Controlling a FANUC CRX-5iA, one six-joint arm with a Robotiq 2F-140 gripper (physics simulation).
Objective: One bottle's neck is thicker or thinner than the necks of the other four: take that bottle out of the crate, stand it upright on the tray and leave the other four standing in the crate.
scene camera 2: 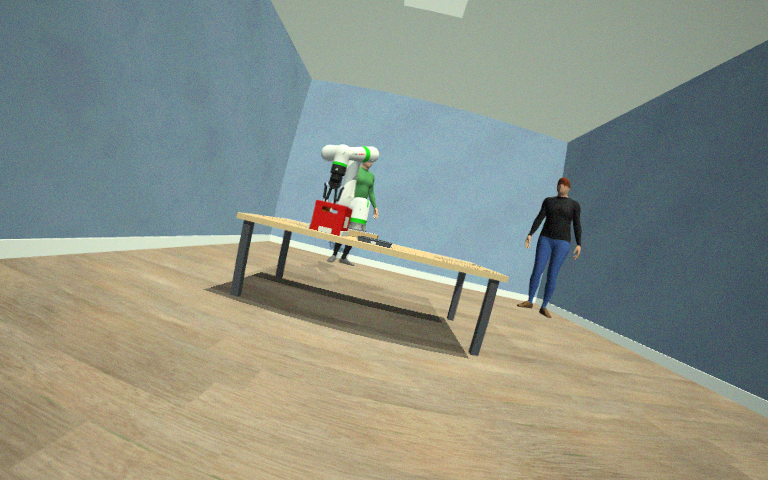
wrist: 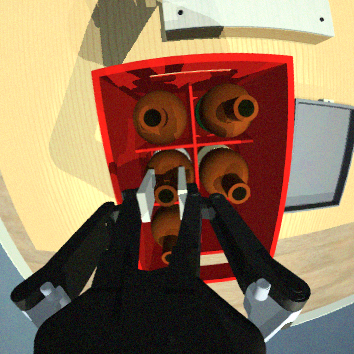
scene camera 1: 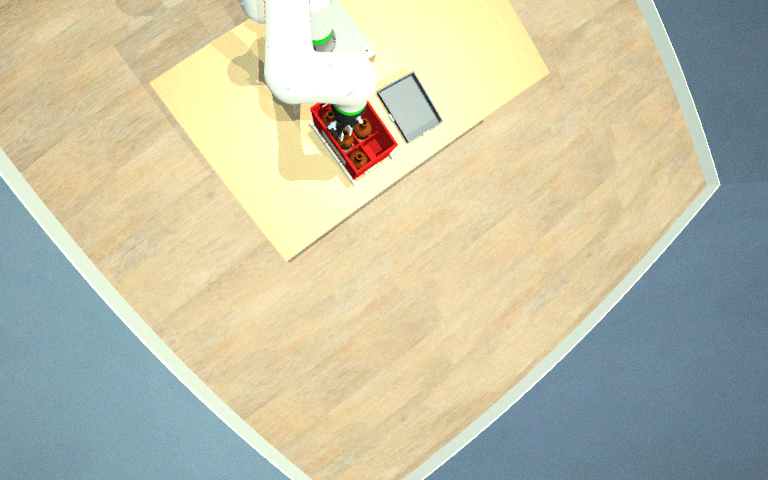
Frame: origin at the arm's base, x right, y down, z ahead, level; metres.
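Where they show: gripper, fingertip midpoint: (scene camera 2: 327,211) (wrist: 166,178) (scene camera 1: 343,134); arm's base, origin of the base link: (scene camera 2: 356,230) (scene camera 1: 317,40).
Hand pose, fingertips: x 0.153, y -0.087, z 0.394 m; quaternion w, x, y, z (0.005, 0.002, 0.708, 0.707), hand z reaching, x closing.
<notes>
Things, the pixels of their top centre, and the offset from my fingertips. "spot": a spot on its surface instead. Level surfaces: height alone.
- red crate, middle of its top: (wrist: 204,200) (scene camera 1: 355,126) (scene camera 2: 335,205) dx -0.041, dy -0.048, dz +0.009 m
- middle left bottle, middle of its top: (wrist: 165,195) (scene camera 1: 345,133) dx +0.000, dy -0.036, dz +0.006 m
- grey tray, surface spot: (wrist: 316,154) (scene camera 1: 407,106) spot: dx -0.332, dy +0.122, dz +0.015 m
- wooden table, its level: dy +0.127 m
A red crate (scene camera 1: 391,140) (scene camera 2: 330,217) (wrist: 277,158) on the table holds several brown bottles standing in its cells. In the wrist view two bottles (wrist: 152,117) (wrist: 228,109) stand in the far row, one (wrist: 225,175) in the middle right cell and one (wrist: 163,228) in the near left cell. The near right cell is empty. My gripper (wrist: 166,178) (scene camera 1: 341,129) (scene camera 2: 333,198) reaches down into the crate and is shut on the neck of the middle left bottle (wrist: 166,195). The grey tray (scene camera 1: 409,106) (wrist: 316,154) lies empty right of the crate.
The wooden table (scene camera 1: 218,103) (scene camera 2: 425,255) carries the robot's white base plate (wrist: 246,17) behind the crate. One person (scene camera 2: 559,242) stands at the right of the room. Another in green (scene camera 2: 366,186) stands behind the robot.
</notes>
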